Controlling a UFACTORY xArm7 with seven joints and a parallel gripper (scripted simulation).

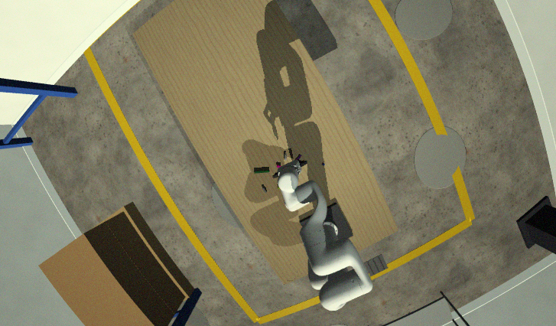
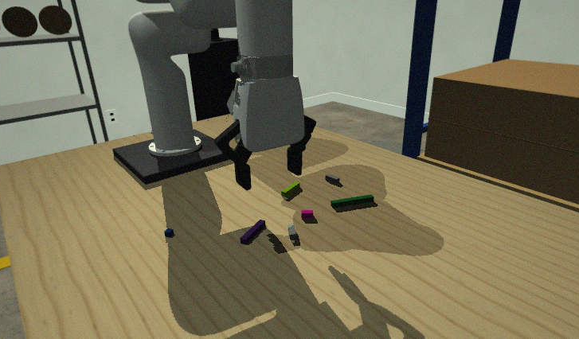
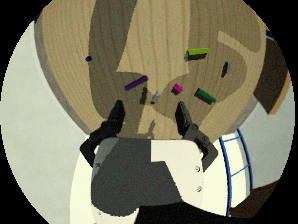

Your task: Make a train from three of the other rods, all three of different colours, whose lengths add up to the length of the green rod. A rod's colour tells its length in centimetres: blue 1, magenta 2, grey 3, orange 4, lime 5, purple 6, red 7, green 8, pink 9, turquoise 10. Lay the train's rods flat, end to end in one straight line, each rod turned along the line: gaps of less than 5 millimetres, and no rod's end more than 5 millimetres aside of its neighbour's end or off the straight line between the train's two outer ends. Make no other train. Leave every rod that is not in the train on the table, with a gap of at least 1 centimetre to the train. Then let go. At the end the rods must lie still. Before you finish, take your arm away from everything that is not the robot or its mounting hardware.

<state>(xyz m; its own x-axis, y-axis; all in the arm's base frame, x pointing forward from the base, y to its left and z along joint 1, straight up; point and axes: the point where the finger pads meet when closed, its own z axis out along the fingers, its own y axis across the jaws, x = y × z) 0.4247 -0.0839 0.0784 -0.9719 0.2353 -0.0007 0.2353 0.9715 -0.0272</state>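
Right now the magenta rod is 9 cm below my hand, 6 cm to the left of it and 2 cm ahead of it. The rest, counted from my hand: lime rod: 11 cm to the left, 9 cm below, 6 cm behind; purple rod: 9 cm below, 4 cm to the right, 1 cm behind; green rod: 15 cm to the left, 9 cm below, 6 cm ahead.
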